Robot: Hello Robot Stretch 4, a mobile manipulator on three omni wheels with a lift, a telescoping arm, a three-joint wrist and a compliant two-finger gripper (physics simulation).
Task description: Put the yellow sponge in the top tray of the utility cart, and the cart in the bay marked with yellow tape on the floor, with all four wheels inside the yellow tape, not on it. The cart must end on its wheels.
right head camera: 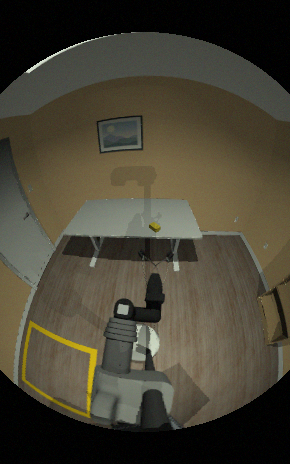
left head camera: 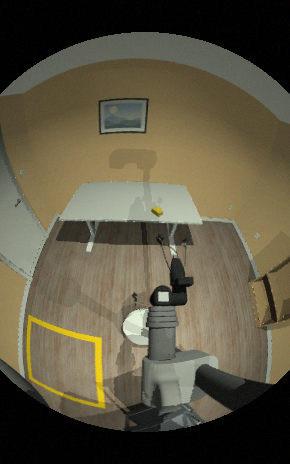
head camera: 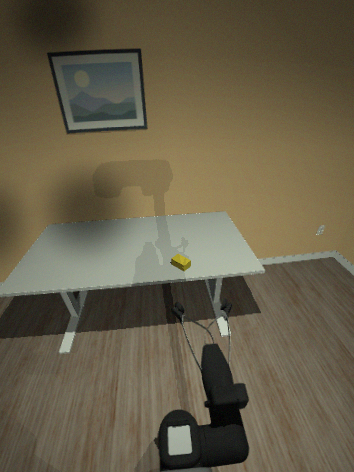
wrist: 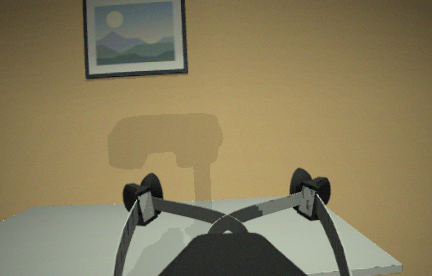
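Note:
The yellow sponge (head camera: 181, 262) (left head camera: 157, 211) (right head camera: 155, 227) lies on the white table (head camera: 210, 230) (left head camera: 100, 200) (right head camera: 95, 217) (wrist: 355, 242), near its front edge and right of its middle. It does not show in the wrist view. My gripper (head camera: 202, 309) (left head camera: 172, 241) (right head camera: 155, 256) (wrist: 225, 188) is open and empty, fingers pointing to the table, apart from the sponge and on the robot's side of it. The yellow tape outline (left head camera: 100, 370) (right head camera: 91, 380) is on the floor at the lower left. What looks like part of the utility cart (left head camera: 137, 412) shows at the bottom, mostly hidden by the robot.
Table legs (head camera: 70, 332) (left head camera: 91, 240) stand under the table top. A wooden shelf unit stands at the right wall in both side head views. A framed picture (head camera: 100, 126) (wrist: 135, 74) hangs above the table. A door (right head camera: 22, 235) is at the left.

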